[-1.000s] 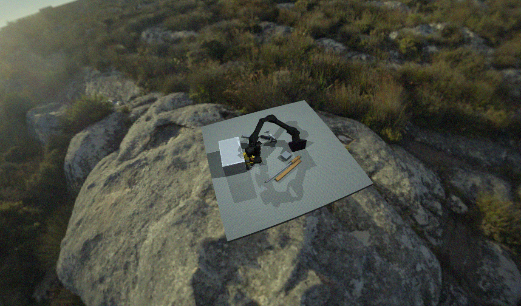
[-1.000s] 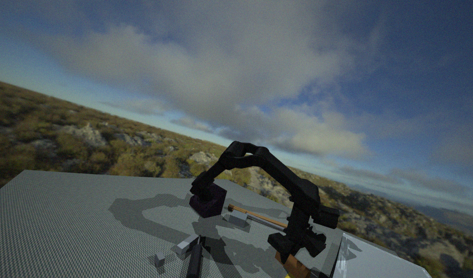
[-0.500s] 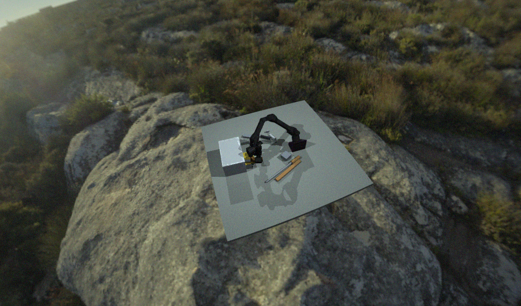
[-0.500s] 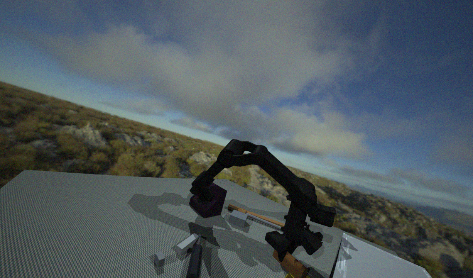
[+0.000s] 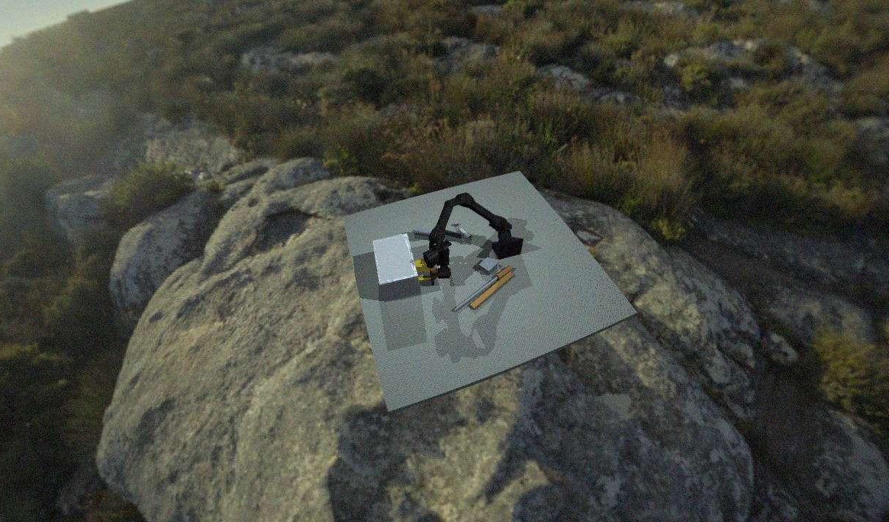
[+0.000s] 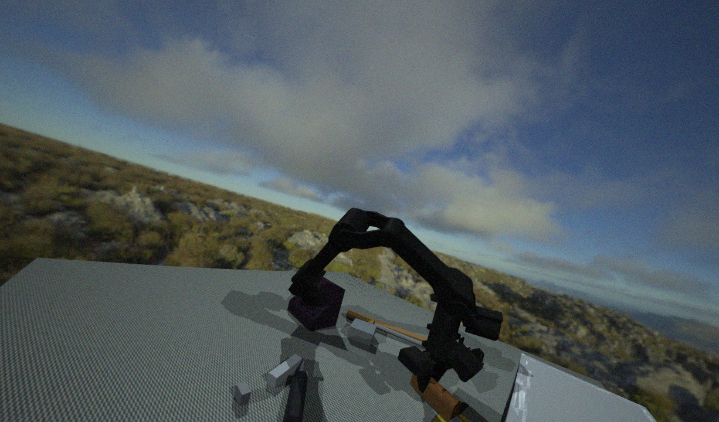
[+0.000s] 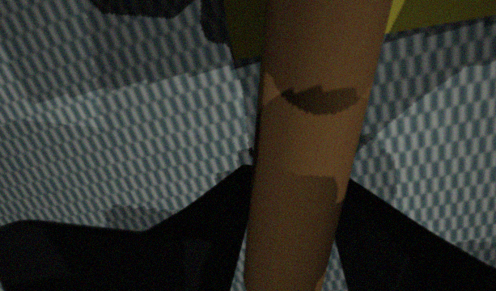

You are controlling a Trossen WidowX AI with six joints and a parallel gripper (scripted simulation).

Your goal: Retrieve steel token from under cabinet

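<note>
My gripper tip is now 23 cm past the grey block, 6 cm to the right of it and 1 cm below it. From my gripper tip the other things lie so: grey bar (22 cm behind, 22 cm to the right); small grey cube (21 cm behind, 31 cm to the right); wooden stick (18 cm behind, 21 cm to the left).
</note>
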